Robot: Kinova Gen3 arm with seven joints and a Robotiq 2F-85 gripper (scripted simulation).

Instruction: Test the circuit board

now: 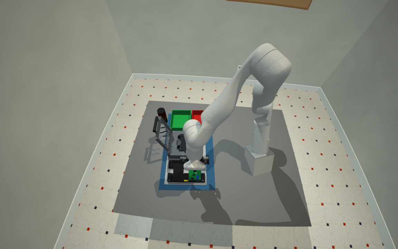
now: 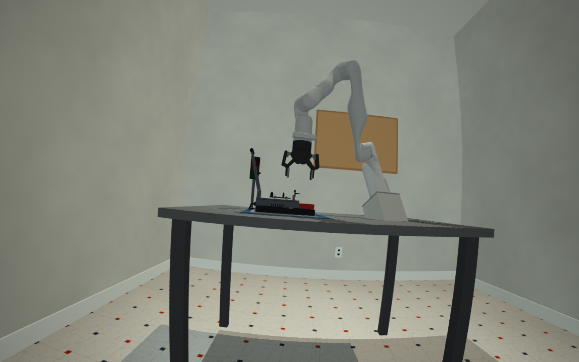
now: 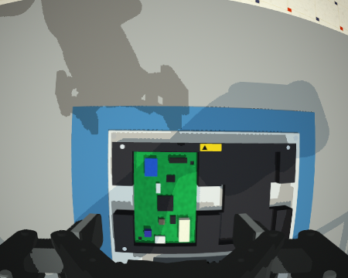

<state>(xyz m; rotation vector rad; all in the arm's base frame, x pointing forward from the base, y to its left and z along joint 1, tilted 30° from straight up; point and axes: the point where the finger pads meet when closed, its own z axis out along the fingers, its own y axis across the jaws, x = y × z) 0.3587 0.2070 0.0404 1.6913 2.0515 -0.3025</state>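
My gripper is now 10 mm to the left of the green circuit board and 130 mm above it. From my hand the other things lie so: green bin 150 mm ahead, 360 mm to the right, 140 mm below; then red bin 380 mm to the right, 140 mm below; then tester lid 200 mm ahead, 150 mm to the right, 30 mm above.
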